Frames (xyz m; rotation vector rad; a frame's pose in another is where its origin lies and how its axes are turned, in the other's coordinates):
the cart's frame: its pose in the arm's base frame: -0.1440 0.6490 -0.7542 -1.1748 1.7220 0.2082
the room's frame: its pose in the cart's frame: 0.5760 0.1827 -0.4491 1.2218 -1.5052 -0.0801
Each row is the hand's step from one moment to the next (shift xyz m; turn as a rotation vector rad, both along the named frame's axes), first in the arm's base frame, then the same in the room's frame.
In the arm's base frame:
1: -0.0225 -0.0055 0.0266 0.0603 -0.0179 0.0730
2: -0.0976 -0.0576 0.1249 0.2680 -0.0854 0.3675
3: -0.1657 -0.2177 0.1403 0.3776 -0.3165 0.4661
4: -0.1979 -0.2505 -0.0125 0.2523 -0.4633 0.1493
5: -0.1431 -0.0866 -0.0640 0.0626 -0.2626 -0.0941
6: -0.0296 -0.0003 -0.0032 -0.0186 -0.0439 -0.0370
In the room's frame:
1: -0.0275 -0.0061 0.0212 0.0435 -0.0125 0.0851
2: -0.1197 -0.0599 0.1026 0.1842 -0.0603 0.4202
3: -0.1813 -0.2233 0.1087 0.2809 -0.2821 0.5491
4: -0.1773 -0.2618 -0.0461 0.2363 -0.4439 0.2183
5: -0.1208 -0.0964 -0.0905 0.0951 -0.2609 -0.0681
6: -0.0281 -0.0021 -0.0096 -0.0077 -0.0458 -0.0385

